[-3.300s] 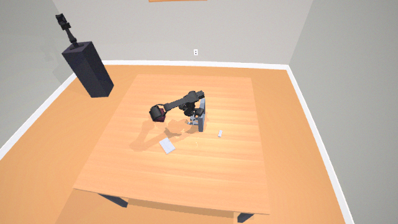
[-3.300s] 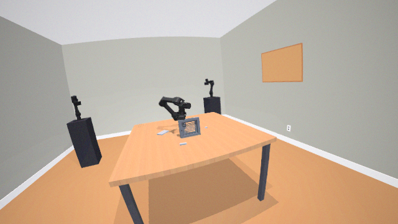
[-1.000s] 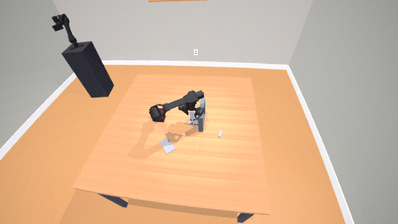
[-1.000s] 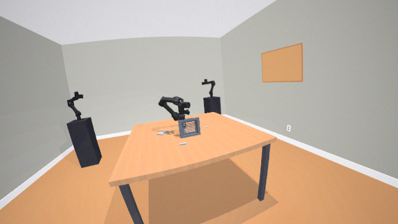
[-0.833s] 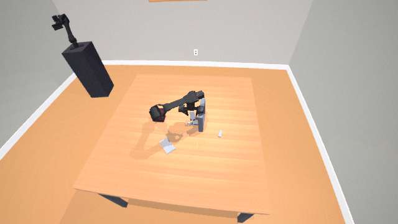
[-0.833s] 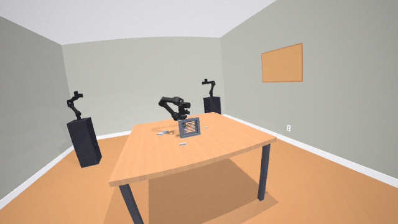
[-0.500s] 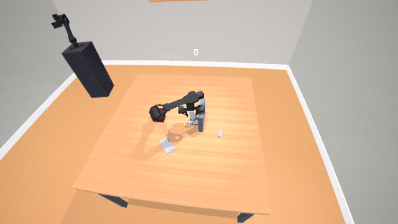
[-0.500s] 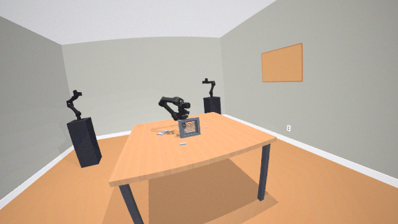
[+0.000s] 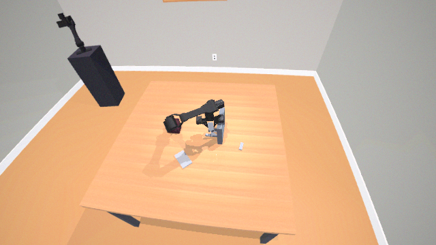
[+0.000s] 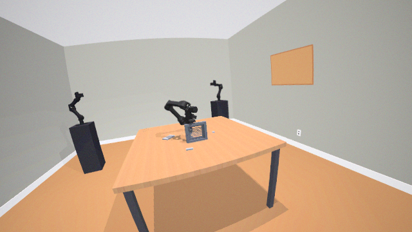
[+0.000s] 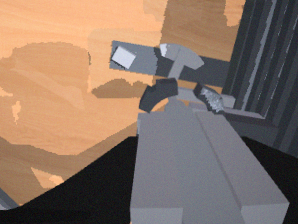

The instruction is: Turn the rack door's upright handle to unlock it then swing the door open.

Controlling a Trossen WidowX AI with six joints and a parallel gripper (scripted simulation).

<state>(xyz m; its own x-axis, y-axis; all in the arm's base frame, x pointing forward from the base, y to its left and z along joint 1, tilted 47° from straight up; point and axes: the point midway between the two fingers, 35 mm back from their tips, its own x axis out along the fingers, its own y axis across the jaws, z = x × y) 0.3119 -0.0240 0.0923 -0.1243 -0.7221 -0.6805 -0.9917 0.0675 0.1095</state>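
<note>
My gripper tip is now 3 cm past the tiny white cube, 27 cm to the right of it and 11 cm above it.
</note>
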